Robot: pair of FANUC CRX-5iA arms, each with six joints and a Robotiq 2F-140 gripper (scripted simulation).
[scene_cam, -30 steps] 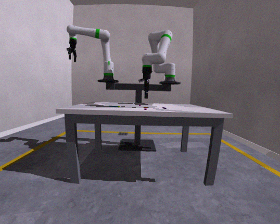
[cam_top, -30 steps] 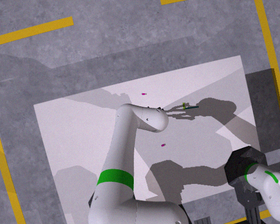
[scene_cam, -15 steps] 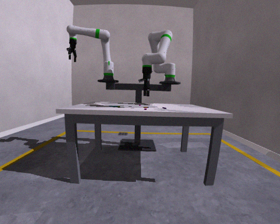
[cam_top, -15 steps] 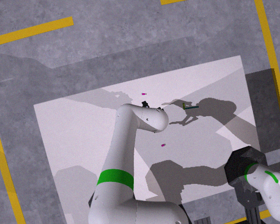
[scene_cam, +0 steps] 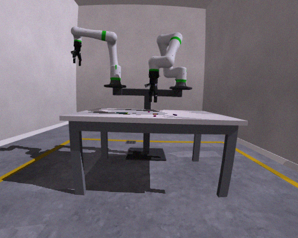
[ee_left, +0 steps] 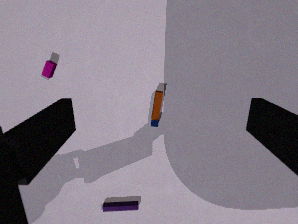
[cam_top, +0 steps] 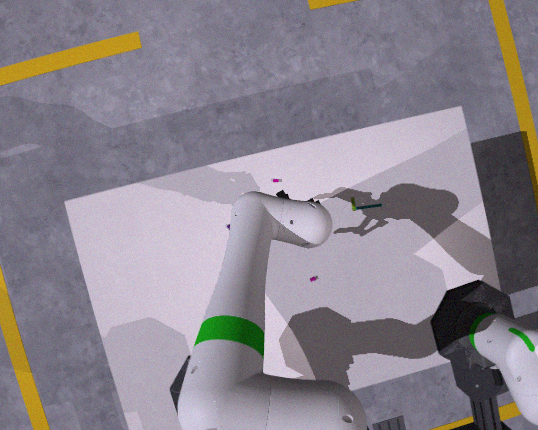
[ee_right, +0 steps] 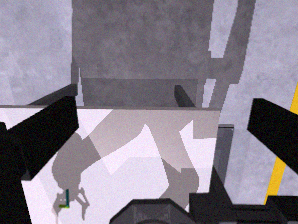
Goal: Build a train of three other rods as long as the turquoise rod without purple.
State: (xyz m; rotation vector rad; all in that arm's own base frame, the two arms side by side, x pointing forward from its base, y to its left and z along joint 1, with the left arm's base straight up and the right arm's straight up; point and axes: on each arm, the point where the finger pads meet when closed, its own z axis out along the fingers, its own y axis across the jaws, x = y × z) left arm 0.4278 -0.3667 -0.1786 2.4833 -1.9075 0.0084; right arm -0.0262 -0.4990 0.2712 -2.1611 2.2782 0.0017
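My left hand is 1 cm past the lime rod, 24 cm to the left of it and 12 cm above it. The rest, counted from my left hand: purple rod: 21 cm to the left, 12 cm below; then orange rod: 1 cm behind, 2 cm to the left, 12 cm below; then blue rod: 1 cm behind, 5 cm to the left, 12 cm below.
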